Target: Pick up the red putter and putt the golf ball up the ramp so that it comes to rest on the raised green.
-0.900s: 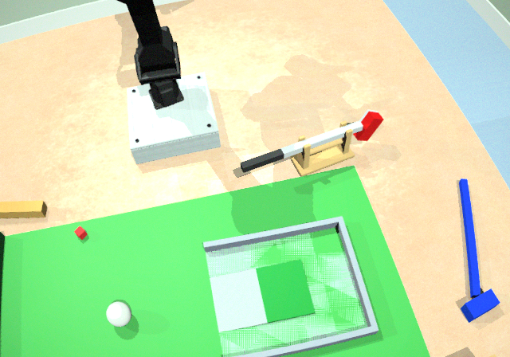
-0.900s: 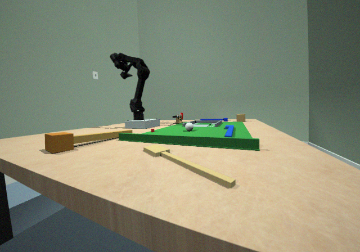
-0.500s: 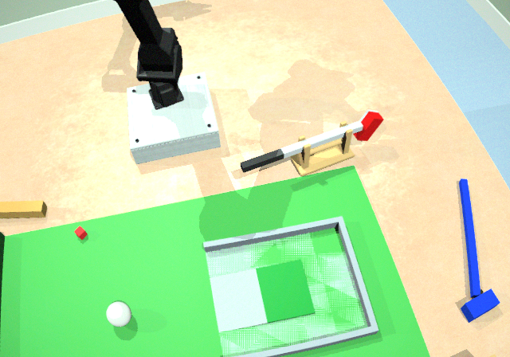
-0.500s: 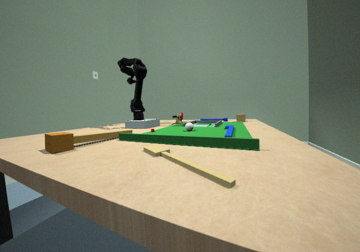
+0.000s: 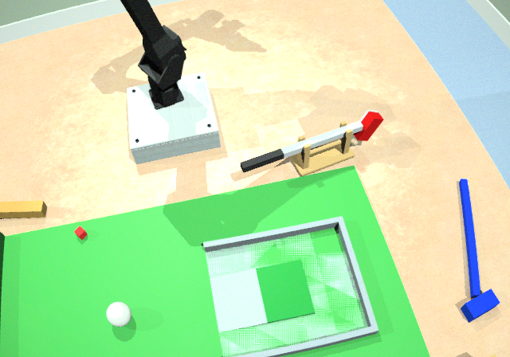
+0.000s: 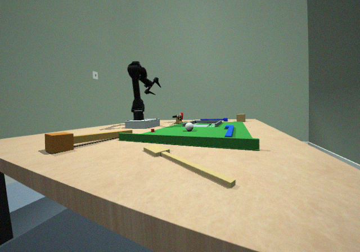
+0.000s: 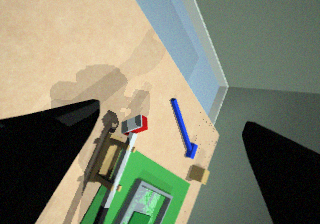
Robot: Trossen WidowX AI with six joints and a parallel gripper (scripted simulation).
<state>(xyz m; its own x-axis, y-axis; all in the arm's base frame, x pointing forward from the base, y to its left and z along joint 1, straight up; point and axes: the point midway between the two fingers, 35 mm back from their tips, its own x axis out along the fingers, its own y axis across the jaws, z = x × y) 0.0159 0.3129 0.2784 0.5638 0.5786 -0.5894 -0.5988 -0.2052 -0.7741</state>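
The red cube lies 190 mm ahead of my gripper tip, 580 mm to the right of it and 300 mm below it. Round my gripper tip: blue putter: 530 mm ahead, 70 mm to the left, 300 mm below; then wooden rack: 220 mm ahead, 90 mm to the right, 280 mm below; then grey frame: 450 mm ahead, 260 mm to the right, 300 mm below.
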